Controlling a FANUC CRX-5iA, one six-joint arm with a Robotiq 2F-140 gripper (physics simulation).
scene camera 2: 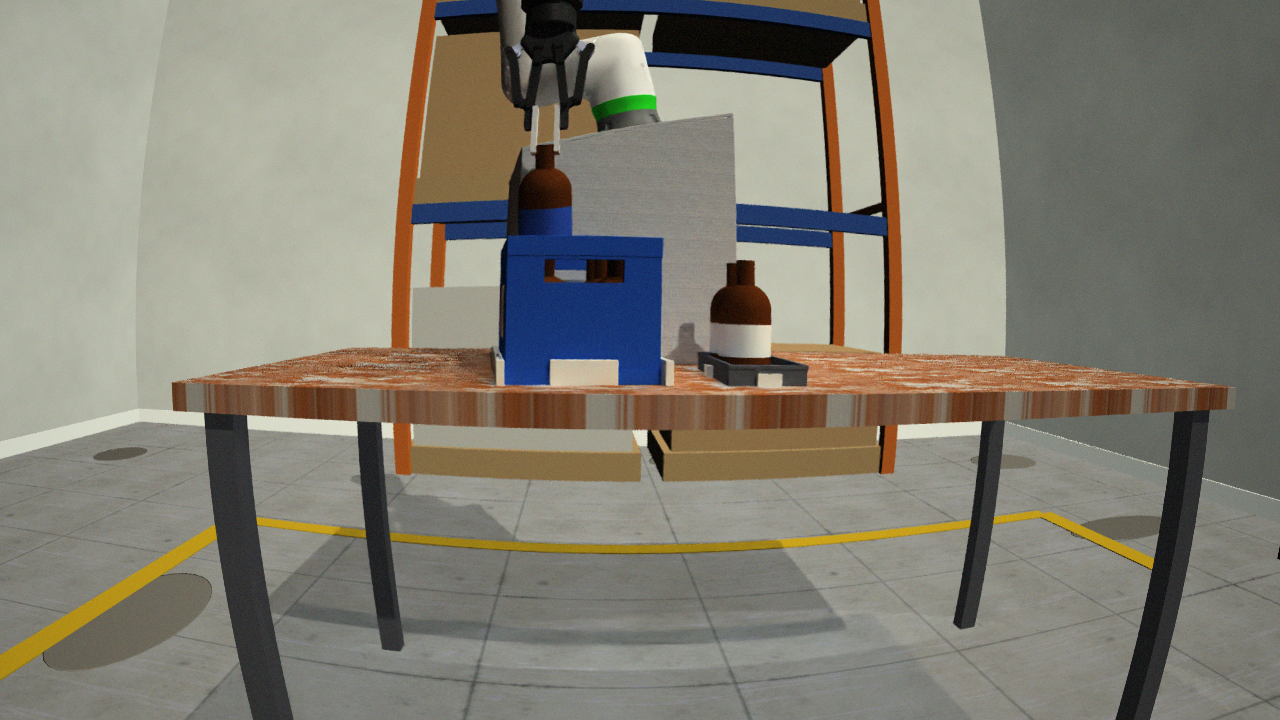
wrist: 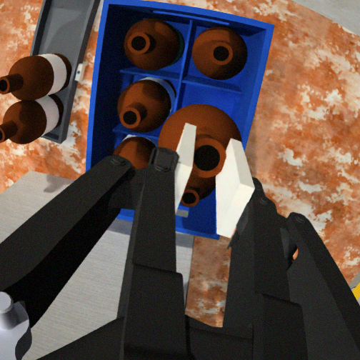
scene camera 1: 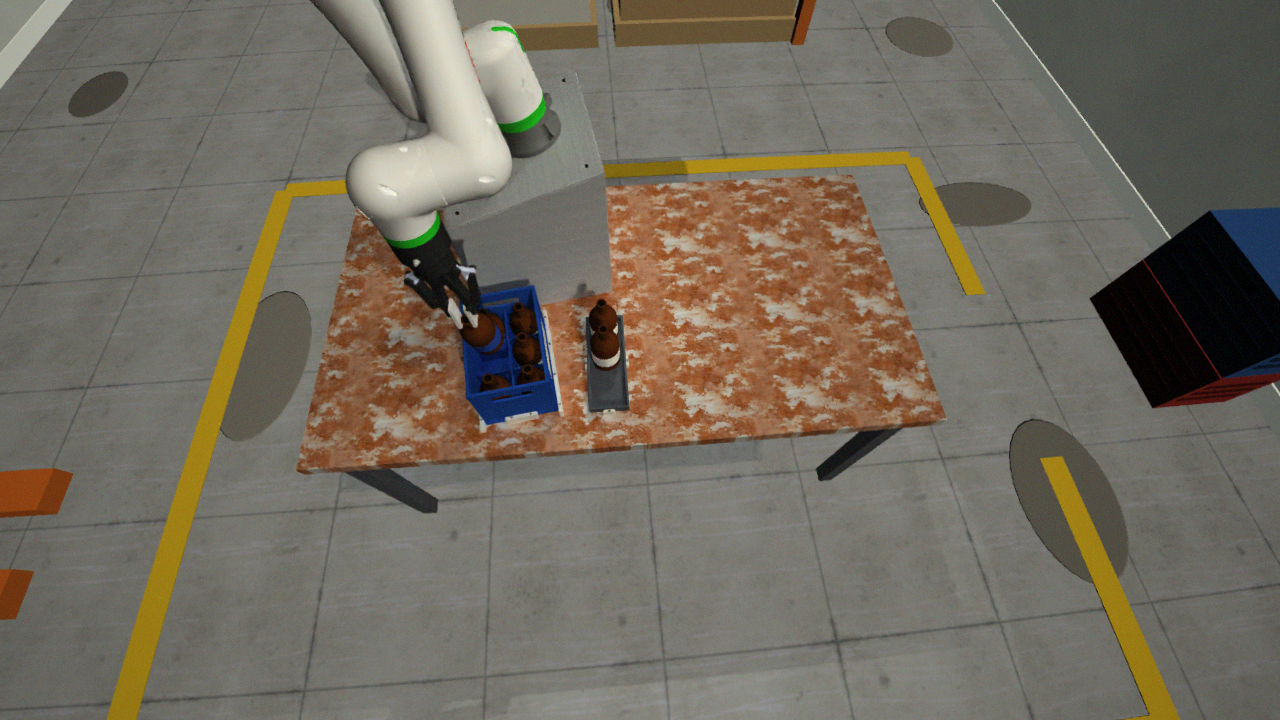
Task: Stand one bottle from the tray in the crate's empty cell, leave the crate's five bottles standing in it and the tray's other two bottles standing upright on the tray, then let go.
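Where they show: gripper, fingertip midpoint: (scene camera 2: 544, 153) (scene camera 1: 468, 322); arm's base, link origin: (scene camera 1: 531, 134).
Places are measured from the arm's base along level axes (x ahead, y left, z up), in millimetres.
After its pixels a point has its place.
Note:
My gripper (scene camera 1: 463, 315) @[x 433, y -164, z -110 mm] (scene camera 2: 546, 145) @[x 433, y -164, z -110 mm] (wrist: 206, 151) is shut on the neck of a brown bottle with a blue label (scene camera 1: 483, 331) @[x 440, y -141, z -142 mm] (scene camera 2: 546, 190) @[x 455, y -159, z -167 mm] (wrist: 197, 117). The bottle is upright at the blue crate (scene camera 1: 519, 408) @[x 540, y -106, z -352 mm] (scene camera 2: 581, 326) @[x 541, y -112, z -343 mm] (wrist: 101, 100), its shoulder above the rim and its base hidden. The empty cell (wrist: 210, 97), middle of the right column in the wrist view, shows partly beside it. Crate bottles (wrist: 152, 45) (wrist: 220, 52) (wrist: 145, 105) (wrist: 135, 150) stand in their cells; the neck of another (wrist: 190, 197) shows beneath the held bottle. Two white-labelled bottles (scene camera 1: 605, 347) @[x 427, y 119, z -295 mm] (scene camera 2: 741, 308) @[x 434, y 104, z -319 mm] (wrist: 37, 77) stand upright on the grey tray (scene camera 1: 608, 394) @[x 506, y 114, z -406 mm] (wrist: 62, 30).
The crate and tray stand side by side on the orange-and-white table (scene camera 1: 760, 295) @[x 245, y 586, z -411 mm] (scene camera 2: 895, 407) @[x 653, y 247, z -428 mm]. The grey robot pedestal (scene camera 1: 537, 250) @[x 200, y -21, z -177 mm] (scene camera 2: 662, 205) @[x 195, y 30, z -151 mm] rises close behind the crate. A shelf rack (scene camera 2: 881, 179) stands farther back. Light-coloured locating blocks (scene camera 2: 583, 371) @[x 552, y -109, z -395 mm] sit against the crate's base.

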